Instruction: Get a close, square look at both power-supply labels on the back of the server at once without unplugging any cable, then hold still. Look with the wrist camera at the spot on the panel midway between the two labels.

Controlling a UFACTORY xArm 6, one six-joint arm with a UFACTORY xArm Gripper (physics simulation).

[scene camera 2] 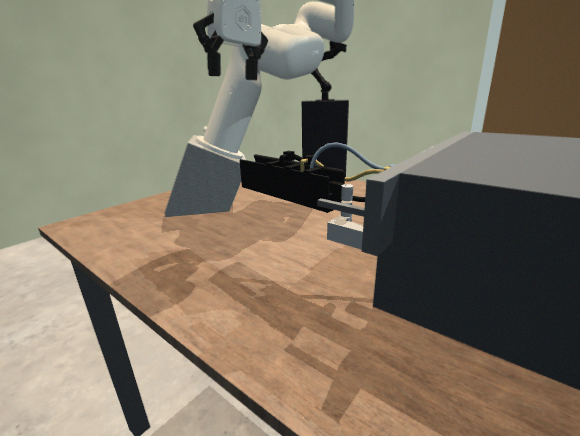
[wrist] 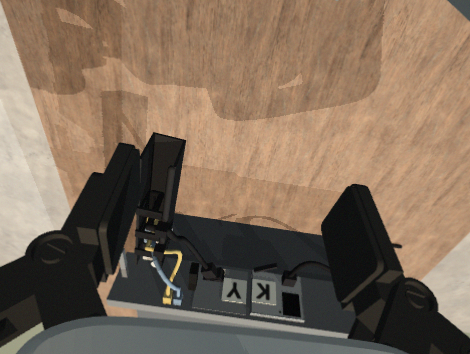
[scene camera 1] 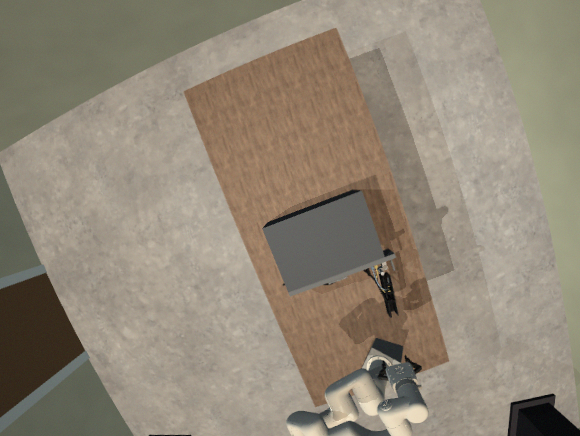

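Pixels of known places: gripper, fingertip midpoint: [scene camera 2: 233, 78] [wrist: 241, 188] [scene camera 1: 394, 360]; arm's base, origin of the base link: [scene camera 2: 219, 149] [scene camera 1: 379, 367].
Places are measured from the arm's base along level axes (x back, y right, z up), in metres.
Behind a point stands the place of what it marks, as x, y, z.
The server [scene camera 1: 325, 242] @(-0.666, -0.199, 0.046) [scene camera 2: 475, 260] @(-0.659, 0.023, -0.037) stands on the table. Its dark back panel [wrist: 325, 311] @(-0.479, -0.246, 0.015) is low in the wrist view, seen steeply from above and foreshortened. Two pale power-supply labels sit side by side there, upside down: the Y label [wrist: 234, 290] @(-0.513, -0.097, 0.003) and the K label [wrist: 263, 292] @(-0.493, -0.140, 0.004). They are small and below the view's middle. A black power cable [wrist: 191, 246] @(-0.459, -0.002, -0.018) runs to a plug beside the Y label; another black cable [wrist: 311, 265] @(-0.447, -0.209, -0.042) runs from a plug near the K label towards the right finger. My gripper [scene camera 2: 232, 69] @(-0.157, 0.024, 0.165) [wrist: 241, 188] @(-0.157, 0.024, 0.165) is open and empty, high above the table, away from the panel.
A black cable-management arm [scene camera 1: 390, 297] [scene camera 2: 285, 182] [wrist: 162, 167] sticks out from the panel's side, with yellow [wrist: 178, 262] @(-0.461, 0.011, 0.014) and blue [wrist: 162, 275] @(-0.428, 0.029, 0.059) cables. The wooden table [scene camera 1: 280, 120] @(-1.233, -0.324, -0.149) [scene camera 2: 125, 220] @(0.047, 0.251, -0.149) bears the robot's grey base [scene camera 2: 202, 180] @(-0.046, 0.075, -0.062). A black pedestal [scene camera 2: 325, 125] stands behind.
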